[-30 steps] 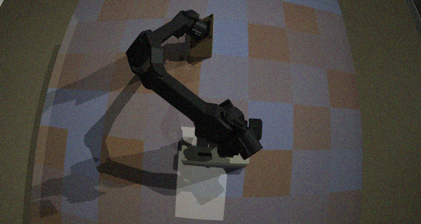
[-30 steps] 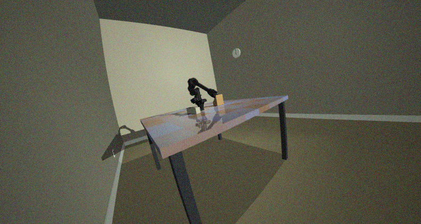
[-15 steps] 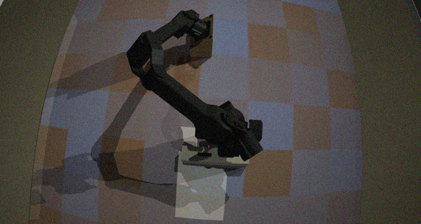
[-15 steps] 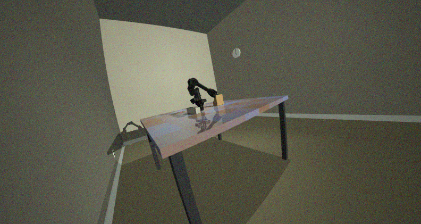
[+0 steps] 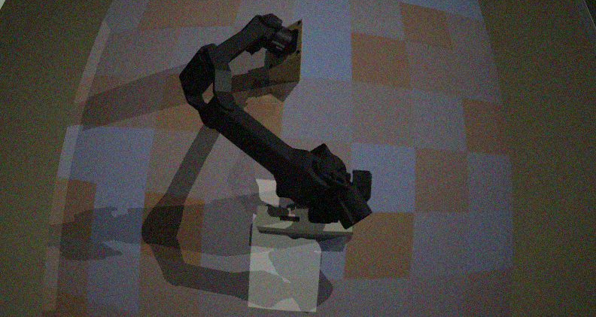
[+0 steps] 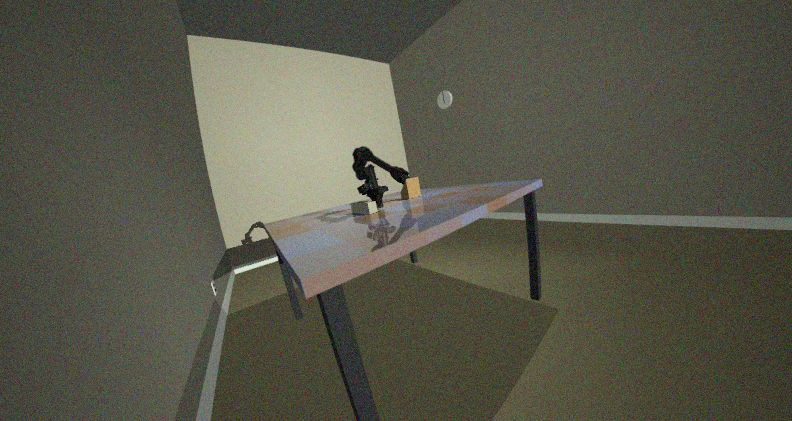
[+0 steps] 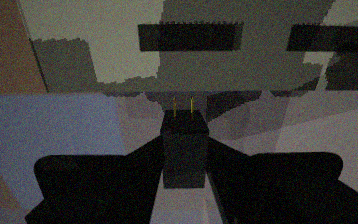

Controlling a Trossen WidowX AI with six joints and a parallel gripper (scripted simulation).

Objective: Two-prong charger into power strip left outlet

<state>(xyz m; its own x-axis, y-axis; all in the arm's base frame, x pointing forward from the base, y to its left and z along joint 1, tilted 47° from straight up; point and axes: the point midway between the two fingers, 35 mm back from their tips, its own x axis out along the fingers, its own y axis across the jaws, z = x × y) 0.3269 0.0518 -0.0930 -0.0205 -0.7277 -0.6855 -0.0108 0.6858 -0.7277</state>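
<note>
Now: the dark two-prong charger 2 cm ahead of my gripper tip and 1 cm above it.
</note>
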